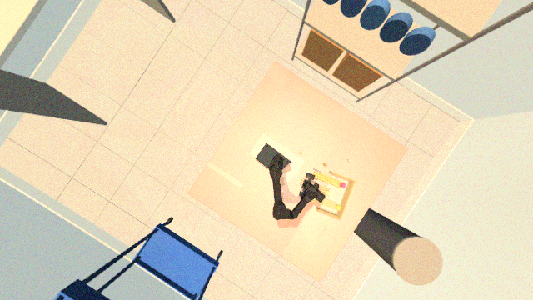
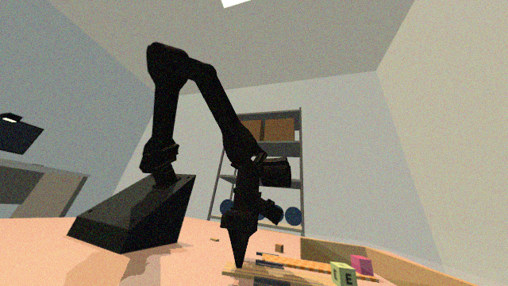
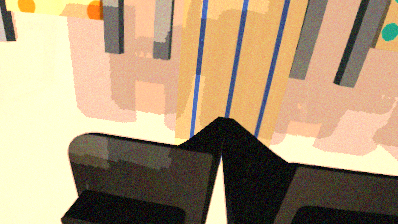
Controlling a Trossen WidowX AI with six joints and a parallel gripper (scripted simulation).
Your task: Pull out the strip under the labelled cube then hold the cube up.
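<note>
My gripper tip is now 18 cm short of the labelled cube, 7 cm to the right of it and 2 cm below it. The rest, counted from my gripper tip: small pale cube: 38 cm to the left, 15 cm ahead; small tan cube: 23 cm to the left, 2 cm ahead.
</note>
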